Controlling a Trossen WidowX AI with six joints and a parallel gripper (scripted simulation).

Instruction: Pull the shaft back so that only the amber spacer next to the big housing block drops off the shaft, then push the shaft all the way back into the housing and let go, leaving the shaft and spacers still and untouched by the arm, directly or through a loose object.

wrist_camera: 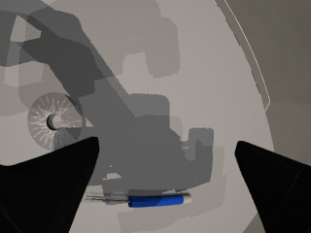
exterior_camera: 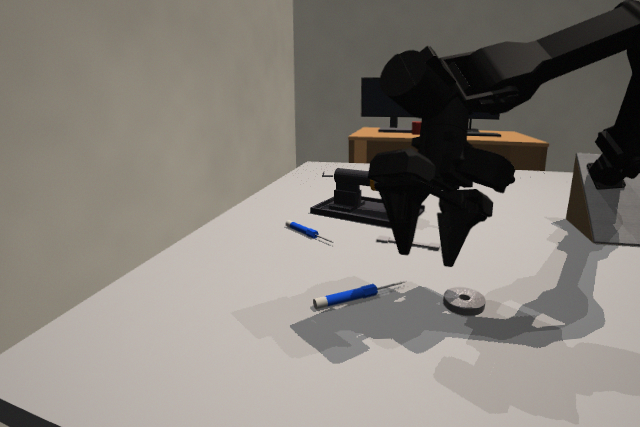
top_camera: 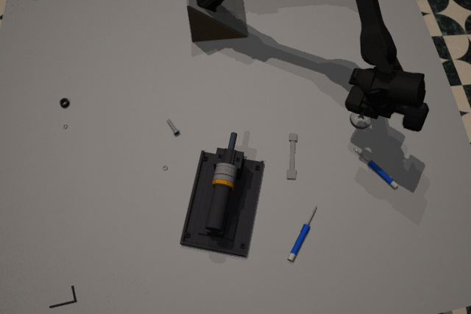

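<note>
Right now my hand is 3 cm short of the shaft, 39 cm to the left of it and 3 cm above it. Round my hand: bolt: 12 cm behind, 50 cm to the right, 11 cm below; then amber spacer: 7 cm ahead, 41 cm to the right, 4 cm below; then grey bar: 23 cm to the right, 11 cm below.
</note>
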